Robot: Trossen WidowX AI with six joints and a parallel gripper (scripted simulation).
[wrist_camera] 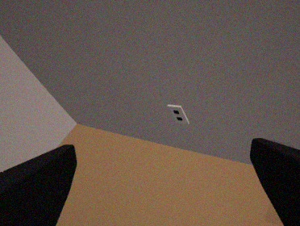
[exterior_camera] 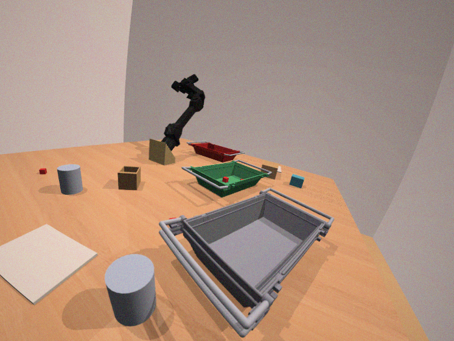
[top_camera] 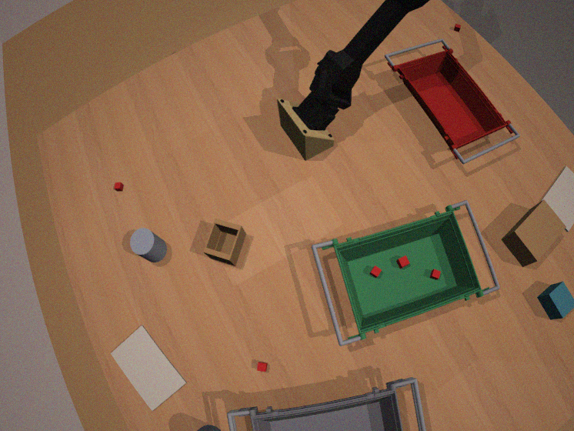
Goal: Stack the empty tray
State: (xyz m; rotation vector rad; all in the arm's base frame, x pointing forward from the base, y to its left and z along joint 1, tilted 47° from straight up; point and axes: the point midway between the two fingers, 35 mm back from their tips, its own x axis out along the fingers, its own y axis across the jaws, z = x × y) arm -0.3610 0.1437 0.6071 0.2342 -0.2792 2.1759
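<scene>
Now: gripper tip 84 cm short of the tan block, 30 cm to the left of it and 35 cm above it. From my gripper tip the other things lie so: box: 48 cm ahead, 85 cm to the right, 37 cm below; red tray: 48 cm ahead, 23 cm to the right, 34 cm below; teal cube: 99 cm ahead, 35 cm to the right, 36 cm below.
</scene>
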